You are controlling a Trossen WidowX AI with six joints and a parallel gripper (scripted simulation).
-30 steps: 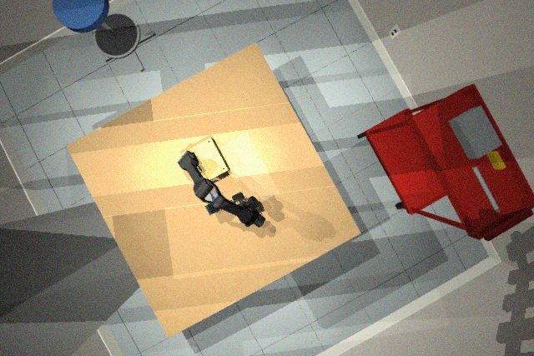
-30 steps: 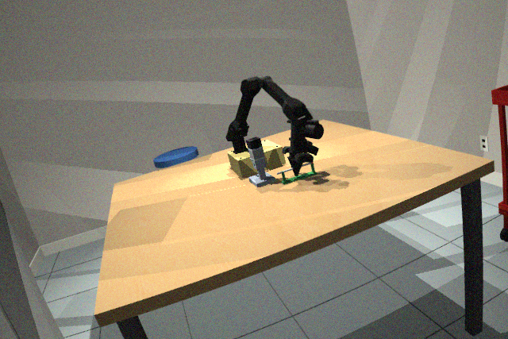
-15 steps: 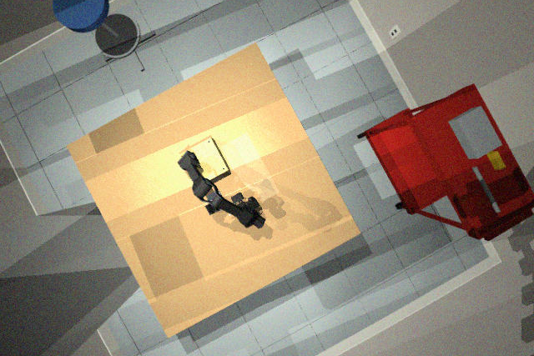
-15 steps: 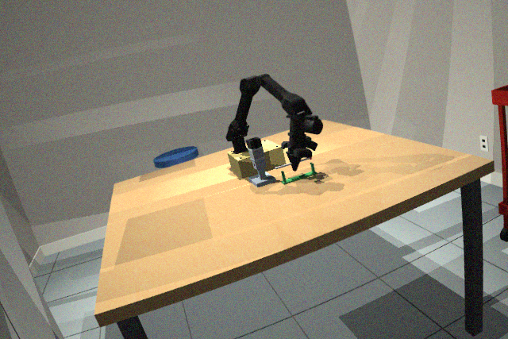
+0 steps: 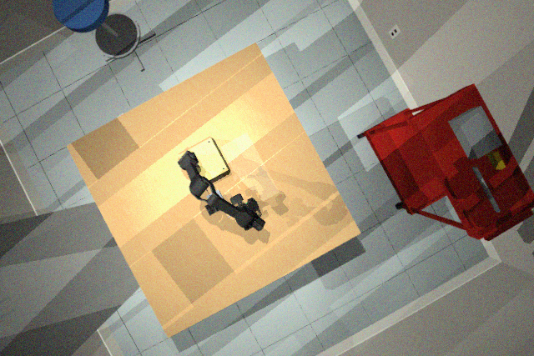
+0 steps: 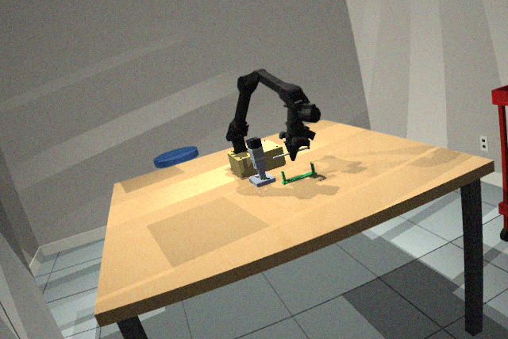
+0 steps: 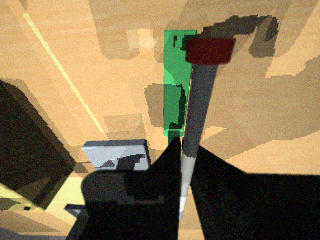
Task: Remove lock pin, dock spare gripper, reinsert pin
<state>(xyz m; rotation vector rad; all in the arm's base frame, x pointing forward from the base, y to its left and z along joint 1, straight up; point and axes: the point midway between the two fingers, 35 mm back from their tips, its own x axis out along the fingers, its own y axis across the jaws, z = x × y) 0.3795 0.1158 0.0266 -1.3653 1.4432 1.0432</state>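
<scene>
Now: gripper tip 1 cm to the right of the green cradle and 5 cm above it. The rest, counted from my gripper tip: socket: 10 cm behind, 11 cm to the right, 2 cm below; then spare gripper: 9 cm behind, 11 cm to the right, 5 cm above.
</scene>
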